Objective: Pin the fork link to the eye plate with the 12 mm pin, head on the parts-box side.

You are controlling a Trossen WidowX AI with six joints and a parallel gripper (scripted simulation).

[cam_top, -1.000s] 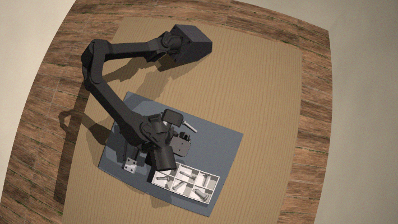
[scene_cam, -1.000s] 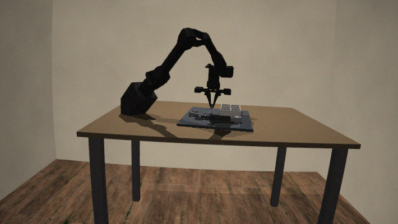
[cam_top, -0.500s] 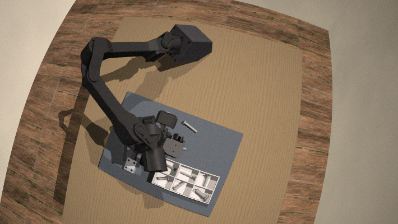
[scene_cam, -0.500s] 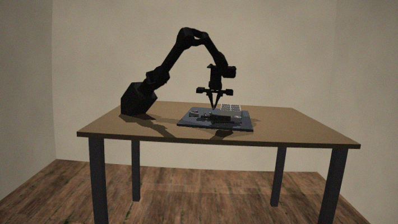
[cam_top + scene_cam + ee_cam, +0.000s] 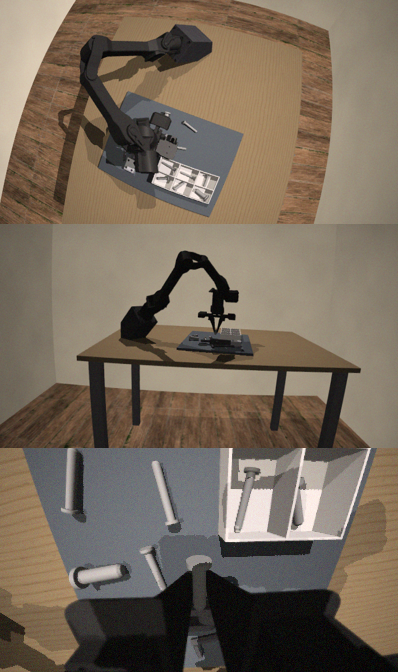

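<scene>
The eye plate lies 2 cm ahead of my hand, 7 cm to the right of it and 7 cm below it. Also, from my hand: white parts box 9 cm ahead, 13 cm to the left, 7 cm below; blue-grey work plate 1 cm ahead, 3 cm to the left, 8 cm below.
</scene>
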